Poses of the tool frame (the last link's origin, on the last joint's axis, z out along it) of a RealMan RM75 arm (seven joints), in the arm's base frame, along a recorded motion.
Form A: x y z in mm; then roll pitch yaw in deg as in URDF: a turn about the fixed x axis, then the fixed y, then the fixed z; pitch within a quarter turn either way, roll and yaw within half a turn.
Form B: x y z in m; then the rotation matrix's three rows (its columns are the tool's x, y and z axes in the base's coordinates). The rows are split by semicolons. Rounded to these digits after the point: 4 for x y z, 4 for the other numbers.
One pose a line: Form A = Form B
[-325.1 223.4 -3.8 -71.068 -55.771 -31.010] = -0.3251 0.2234 -0.0038; 0.4821 0.8374 0.2574; -0.2898 -0.1248 0.9489; 0.8268 -0.5321 0.1825
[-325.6 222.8 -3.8 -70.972 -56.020 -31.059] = -0.3256 0.2228 -0.0038; 0.4788 0.8397 0.2561; -0.2883 -0.1252 0.9493; 0.8292 -0.5284 0.1822
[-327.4 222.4 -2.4 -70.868 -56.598 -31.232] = -0.3274 0.2224 -0.0024; 0.4707 0.8444 0.2559; -0.2854 -0.1287 0.9497; 0.8348 -0.5201 0.1804
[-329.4 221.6 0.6 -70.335 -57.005 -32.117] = -0.3294 0.2216 0.0006; 0.4612 0.8478 0.2616; -0.2895 -0.1349 0.9476; 0.8387 -0.5128 0.1833
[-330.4 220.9 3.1 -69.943 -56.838 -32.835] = -0.3304 0.2209 0.0031; 0.4596 0.8467 0.2681; -0.2966 -0.1382 0.9449; 0.8371 -0.5138 0.1876
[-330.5 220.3 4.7 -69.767 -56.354 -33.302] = -0.3305 0.2203 0.0047; 0.4631 0.8427 0.2745; -0.3042 -0.1398 0.9423; 0.8325 -0.5199 0.1916
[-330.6 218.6 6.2 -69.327 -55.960 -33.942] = -0.3306 0.2186 0.0062; 0.4644 0.8403 0.2797; -0.3126 -0.1400 0.9395; 0.8286 -0.5237 0.1976
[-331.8 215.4 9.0 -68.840 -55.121 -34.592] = -0.3318 0.2154 0.0090; 0.4708 0.8347 0.2857; -0.3247 -0.1372 0.9358; 0.8204 -0.5333 0.2064
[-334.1 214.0 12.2 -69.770 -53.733 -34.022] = -0.3341 0.2140 0.0122; 0.4903 0.8205 0.2939; -0.3310 -0.1367 0.9337; 0.8063 -0.5551 0.2046
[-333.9 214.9 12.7 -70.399 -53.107 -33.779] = -0.3339 0.2149 0.0127; 0.4990 0.8127 0.3008; -0.3338 -0.1401 0.9322; 0.7998 -0.5655 0.2014
